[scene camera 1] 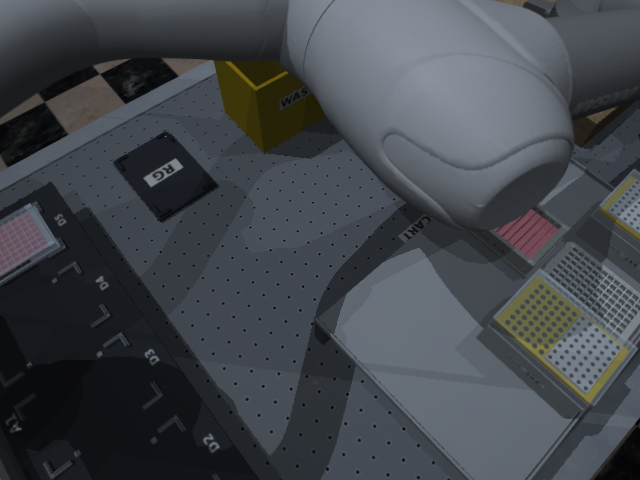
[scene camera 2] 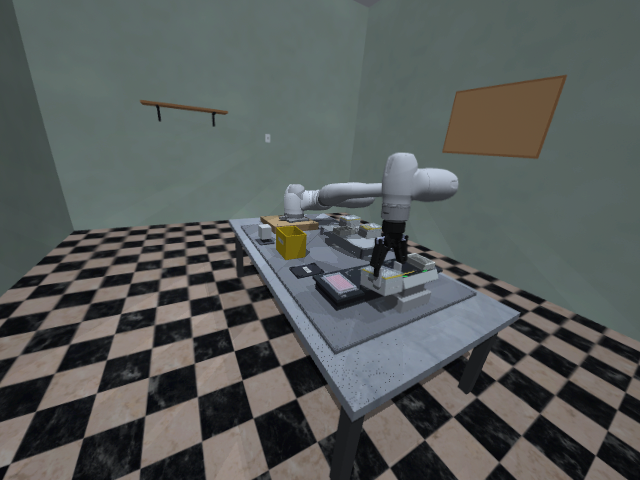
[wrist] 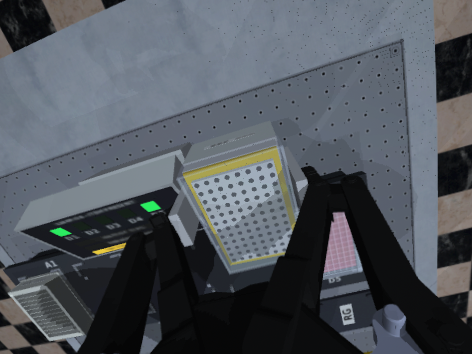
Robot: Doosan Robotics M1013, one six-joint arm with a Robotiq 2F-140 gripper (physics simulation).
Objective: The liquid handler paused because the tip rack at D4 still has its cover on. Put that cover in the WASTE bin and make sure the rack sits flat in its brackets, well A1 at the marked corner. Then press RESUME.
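Seen in the pictures: gripper, fingertip midpoint: (scene camera 2: 386,282) (wrist: 240,174); arm's base, link origin: (scene camera 2: 293,219).
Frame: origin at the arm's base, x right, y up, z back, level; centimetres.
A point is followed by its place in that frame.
Note:
My gripper (scene camera 2: 388,269) (wrist: 240,174) {x 31.6, y 10.2, z -112.2 cm} is shut on the long sides of the white and yellow tip rack (scene camera 2: 379,283) (wrist: 240,215) {x 30.5, y 13.8, z -109.9 cm}, which hangs above the deck beside the status display. The clear cover (wrist: 240,267) {x 27.4, y 12.5, z -103.5 cm} is on the rack. In scene camera 1 the D4 brackets (scene camera 1: 101,316) {x 20.4, y 2.3, z -91.0 cm} stand empty; gripper and rack do not show there. The yellow WASTE bin (scene camera 1: 242,103) {x 32.1, y 3.9, z -55.5 cm} (scene camera 2: 290,243) {x 36.6, y 5.7, z -54.7 cm} is partly behind the arm in scene camera 1. The display (wrist: 100,227) {x 13.7, y 9.7, z -113.2 cm} shows D1 and D5 lit green, D4 dark, and a yellow bar. RESUME is not readable in any view.
A pink plate (scene camera 1: 23,240) {x 36.2, y 3.6, z -91.6 cm} (scene camera 2: 339,282) {x 38.3, y 3.7, z -95.4 cm} (wrist: 341,245) {x 39.2, y 3.6, z -93.8 cm} sits at D5. A black RG holder (scene camera 1: 165,175) {x 35.5, y -2.8, z -70.2 cm} (scene camera 2: 306,269) {x 36.0, y -3.1, z -69.4 cm} lies between deck and bin. The cart tray (scene camera 1: 413,330) {x -9.1, y 2.3, z -66.9 cm} carries racks and a pink-striped reservoir (scene camera 1: 529,232) {x -12.8, y 4.6, z -46.9 cm}. A grey-white labware box (wrist: 47,310) {x -10.9, y 5.4, z -102.5 cm} stands at the deck's far end.

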